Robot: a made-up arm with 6 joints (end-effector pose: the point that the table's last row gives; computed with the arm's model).
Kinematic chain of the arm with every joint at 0, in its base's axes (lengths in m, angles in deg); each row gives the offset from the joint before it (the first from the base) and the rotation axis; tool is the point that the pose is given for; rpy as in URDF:
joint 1: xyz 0 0 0.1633 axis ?
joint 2: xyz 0 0 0 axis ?
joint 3: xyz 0.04 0 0.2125 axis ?
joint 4: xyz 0.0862 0 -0.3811 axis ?
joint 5: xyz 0 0 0 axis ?
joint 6: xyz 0.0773 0 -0.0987 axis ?
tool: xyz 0 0 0 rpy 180 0 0
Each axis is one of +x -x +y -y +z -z.
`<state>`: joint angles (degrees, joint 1 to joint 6).
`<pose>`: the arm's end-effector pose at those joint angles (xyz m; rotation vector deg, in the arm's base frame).
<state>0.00 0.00 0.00 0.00 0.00 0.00</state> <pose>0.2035 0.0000 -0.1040 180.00 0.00 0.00</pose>
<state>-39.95 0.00 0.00 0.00 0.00 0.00</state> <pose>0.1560 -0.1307 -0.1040 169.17 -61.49 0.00</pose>
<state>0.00 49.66 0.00 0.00 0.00 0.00</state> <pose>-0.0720 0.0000 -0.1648 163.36 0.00 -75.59</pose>
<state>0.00 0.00 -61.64 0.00 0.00 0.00</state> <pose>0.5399 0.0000 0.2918 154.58 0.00 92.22</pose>
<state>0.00 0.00 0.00 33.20 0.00 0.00</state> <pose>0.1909 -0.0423 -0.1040 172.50 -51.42 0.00</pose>
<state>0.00 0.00 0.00 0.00 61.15 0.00</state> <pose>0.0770 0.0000 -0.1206 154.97 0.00 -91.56</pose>
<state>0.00 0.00 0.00 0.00 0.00 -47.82</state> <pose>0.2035 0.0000 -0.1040 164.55 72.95 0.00</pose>
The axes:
joint 1: +z
joint 2: +y
joint 3: +y
joint 4: -z
joint 5: +y
joint 6: -z

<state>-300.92 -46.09 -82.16 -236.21 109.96 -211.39</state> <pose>-0.0284 0.1454 0.7193 106.38 -3.85 -128.90</pose>
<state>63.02 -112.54 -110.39 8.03 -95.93 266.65</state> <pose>-0.2339 -0.4873 0.2145 -28.36 -162.49 62.60</pose>
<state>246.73 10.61 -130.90 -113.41 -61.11 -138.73</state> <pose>-0.0425 -0.3862 0.5789 -26.68 113.22 -105.07</pose>
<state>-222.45 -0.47 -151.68 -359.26 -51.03 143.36</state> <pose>-0.0212 0.0216 0.8136 26.46 -0.80 99.94</pose>
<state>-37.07 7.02 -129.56 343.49 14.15 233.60</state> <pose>0.3366 -0.2362 0.7497 45.80 54.38 -2.04</pose>
